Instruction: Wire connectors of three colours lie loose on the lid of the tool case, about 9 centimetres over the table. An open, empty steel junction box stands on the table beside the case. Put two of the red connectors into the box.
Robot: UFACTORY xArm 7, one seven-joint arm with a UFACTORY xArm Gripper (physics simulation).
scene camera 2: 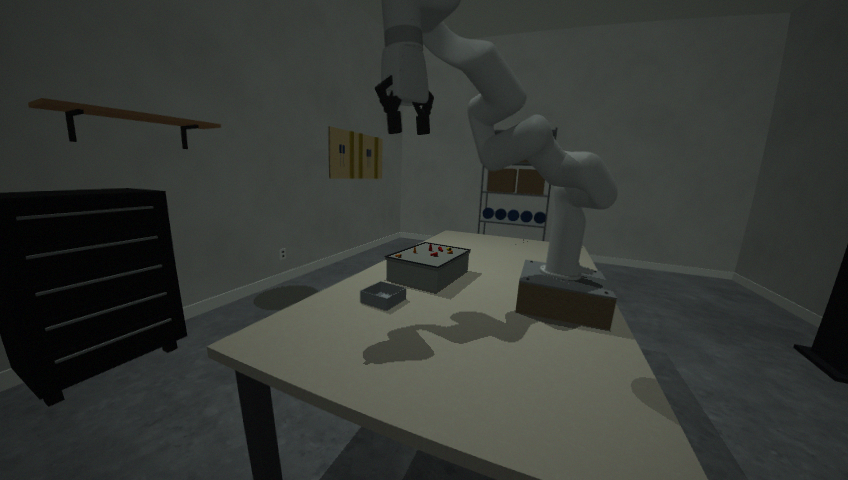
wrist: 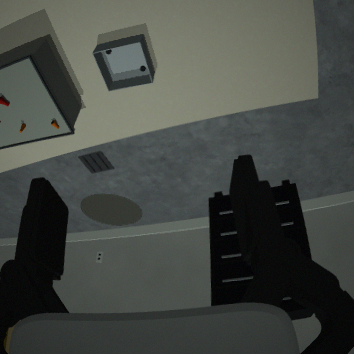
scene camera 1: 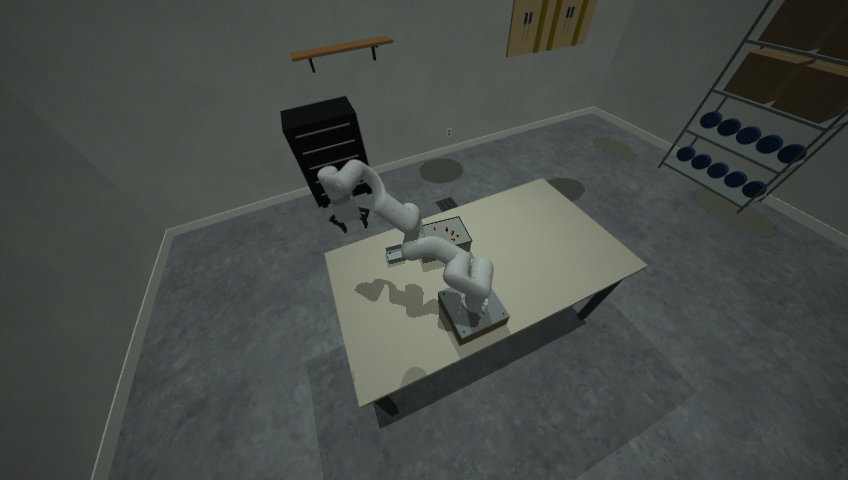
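Seen in the pictures: gripper, between the fingertips: [scene camera 2: 410,134] [wrist: 140,183] [scene camera 1: 356,228]; arm's base, origin of its link: [scene camera 2: 560,273] [scene camera 1: 474,300].
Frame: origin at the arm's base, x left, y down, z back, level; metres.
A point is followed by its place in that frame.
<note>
My gripper [scene camera 1: 355,229] @(x 0.442, y -0.373, z -0.312 m) [scene camera 2: 408,132] @(x 0.442, y -0.373, z -0.312 m) [wrist: 140,183] @(x 0.442, y -0.373, z -0.312 m) is open and empty, high above the table and beyond its edge in scene camera 1. The grey tool case [scene camera 2: 410,275] @(x 0.139, y 0.058, z -0.475 m) [wrist: 55,65] @(x 0.140, y 0.080, z -0.439 m) carries a pale lid [scene camera 1: 461,226] @(x -0.141, y 0.009, z -0.489 m) [scene camera 2: 416,260] @(x 0.110, y 0.009, z -0.468 m) [wrist: 30,95] @(x 0.092, y 0.009, z -0.456 m). Loose on it are a standing red connector [scene camera 2: 430,247] @(x -0.041, y -0.006, z -0.489 m), a second red connector [scene camera 2: 440,249] @(x -0.064, y 0.002, z -0.454 m) and a third red one [scene camera 2: 434,254] @(x 0.022, y 0.002, z -0.440 m), with orange and yellow ones around them. A red connector [wrist: 4,100] @(x 0.024, y 0.002, z -0.441 m) shows at the wrist view's left edge. The open steel junction box [scene camera 2: 392,300] @(x 0.318, y 0.076, z -0.431 m) [wrist: 131,84] @(x 0.295, y 0.066, z -0.530 m) stands beside the case, empty; the arm partly hides it in scene camera 1.
The arm's base block [scene camera 1: 476,324] @(x 0.041, y 0.003, z 0.113 m) [scene camera 2: 565,304] @(x 0.141, y 0.046, z 0.029 m) stands on the table [scene camera 1: 553,237] @(x -0.677, y 0.098, z -0.272 m) [scene camera 2: 476,392] @(x 0.536, y 0.098, z -0.099 m). The arm passes over the case and box in scene camera 1. A black drawer cabinet [scene camera 1: 321,127] [scene camera 2: 89,267] [wrist: 220,270] stands on the floor beyond the table.
</note>
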